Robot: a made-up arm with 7 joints. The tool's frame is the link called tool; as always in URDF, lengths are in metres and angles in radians. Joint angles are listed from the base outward. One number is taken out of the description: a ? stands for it. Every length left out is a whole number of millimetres.
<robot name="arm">
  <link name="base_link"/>
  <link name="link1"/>
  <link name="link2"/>
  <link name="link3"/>
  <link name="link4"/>
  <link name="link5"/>
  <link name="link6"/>
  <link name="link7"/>
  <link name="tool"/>
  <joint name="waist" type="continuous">
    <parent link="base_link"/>
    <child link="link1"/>
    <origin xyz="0 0 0.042"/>
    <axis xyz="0 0 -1"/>
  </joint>
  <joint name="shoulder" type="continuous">
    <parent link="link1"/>
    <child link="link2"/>
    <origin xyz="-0.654 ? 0"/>
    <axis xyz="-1 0 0"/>
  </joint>
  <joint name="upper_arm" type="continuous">
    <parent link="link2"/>
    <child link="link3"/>
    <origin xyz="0 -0.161 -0.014"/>
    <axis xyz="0 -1 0"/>
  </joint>
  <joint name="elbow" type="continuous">
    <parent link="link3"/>
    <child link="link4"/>
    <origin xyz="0.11 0 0.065"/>
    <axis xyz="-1 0 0"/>
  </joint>
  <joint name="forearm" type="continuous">
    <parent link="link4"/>
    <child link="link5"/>
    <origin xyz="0 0.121 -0.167"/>
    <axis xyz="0 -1 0"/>
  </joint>
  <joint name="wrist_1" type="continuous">
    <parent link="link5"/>
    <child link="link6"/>
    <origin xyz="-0.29 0 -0.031"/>
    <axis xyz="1 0 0"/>
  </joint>
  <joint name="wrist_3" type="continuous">
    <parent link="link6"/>
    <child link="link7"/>
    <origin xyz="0 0.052 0.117"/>
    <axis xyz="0 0 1"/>
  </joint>
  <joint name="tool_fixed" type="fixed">
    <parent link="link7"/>
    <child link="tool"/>
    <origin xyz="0.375 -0.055 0"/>
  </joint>
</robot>
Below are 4 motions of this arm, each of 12 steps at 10 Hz.
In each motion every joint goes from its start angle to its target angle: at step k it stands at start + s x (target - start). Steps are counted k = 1, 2, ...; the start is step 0. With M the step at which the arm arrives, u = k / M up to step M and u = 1 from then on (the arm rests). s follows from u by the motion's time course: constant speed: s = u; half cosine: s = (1 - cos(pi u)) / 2; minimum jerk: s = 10 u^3 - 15 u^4 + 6 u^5.
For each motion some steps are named. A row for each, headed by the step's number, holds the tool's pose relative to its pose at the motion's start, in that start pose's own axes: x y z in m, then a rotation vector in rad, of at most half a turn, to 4 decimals.
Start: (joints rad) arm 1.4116 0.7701 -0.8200 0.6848 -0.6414 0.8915 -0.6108
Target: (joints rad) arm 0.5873 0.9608 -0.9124 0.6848 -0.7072 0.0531 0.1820
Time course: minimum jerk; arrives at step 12
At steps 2, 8, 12:
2: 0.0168 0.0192 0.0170 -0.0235 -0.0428 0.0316
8: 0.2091 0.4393 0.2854 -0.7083 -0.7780 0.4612
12: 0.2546 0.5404 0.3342 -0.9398 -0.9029 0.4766

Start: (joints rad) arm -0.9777 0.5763 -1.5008 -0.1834 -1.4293 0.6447 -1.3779
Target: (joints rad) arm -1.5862 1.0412 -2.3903 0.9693 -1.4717 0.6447 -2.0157
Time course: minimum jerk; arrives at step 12
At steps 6, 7, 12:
6: -0.2352 -0.2472 0.0866 0.2485 0.1356 -1.1298
7: -0.3293 -0.2570 0.1228 0.2805 0.1912 -1.4547
12: -0.4876 -0.1931 0.2429 0.2679 0.2999 -2.1395

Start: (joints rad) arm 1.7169 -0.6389 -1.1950 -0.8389 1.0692 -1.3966 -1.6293
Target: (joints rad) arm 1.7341 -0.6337 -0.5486 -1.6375 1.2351 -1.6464 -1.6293
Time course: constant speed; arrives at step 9
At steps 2, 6, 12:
2: -0.0204 -0.0063 0.0426 -0.0931 0.1251 -0.1402
6: 0.0070 0.0046 0.1224 -0.3016 0.4029 -0.3372
12: 0.0869 0.0186 0.1498 -0.4651 0.6292 -0.3998

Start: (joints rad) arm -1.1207 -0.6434 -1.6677 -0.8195 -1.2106 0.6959 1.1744
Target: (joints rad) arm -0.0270 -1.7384 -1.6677 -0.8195 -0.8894 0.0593 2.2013
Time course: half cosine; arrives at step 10
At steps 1, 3, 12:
1: 0.0174 0.0086 -0.0174 0.0038 0.0430 0.0459
3: 0.1008 0.0929 -0.1523 0.0422 0.3608 0.3992
12: -0.1752 0.2512 -0.3325 0.4142 1.9071 1.8379

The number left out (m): -0.055
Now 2 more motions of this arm.
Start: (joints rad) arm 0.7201 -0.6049 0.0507 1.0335 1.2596 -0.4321 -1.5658
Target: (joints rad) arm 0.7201 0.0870 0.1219 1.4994 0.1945 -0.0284 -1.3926
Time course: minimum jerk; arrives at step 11
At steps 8, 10, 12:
8: 0.2194 0.5559 0.1065 -0.6033 -0.3942 1.0121
10: 0.1935 0.6183 0.1276 -0.7021 -0.5084 1.0697
12: 0.1919 0.6214 0.1287 -0.7073 -0.5148 1.0720

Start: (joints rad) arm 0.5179 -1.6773 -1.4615 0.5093 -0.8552 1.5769 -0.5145
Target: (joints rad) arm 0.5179 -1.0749 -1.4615 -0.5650 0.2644 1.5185 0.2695
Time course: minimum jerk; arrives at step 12
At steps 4, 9, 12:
4: 0.0141 0.0635 -0.0599 0.1792 0.1449 0.3490
9: -0.1838 0.1926 -0.0078 1.1135 -0.0797 1.5167
12: -0.2250 0.1695 0.0143 1.2642 -0.2309 1.6705

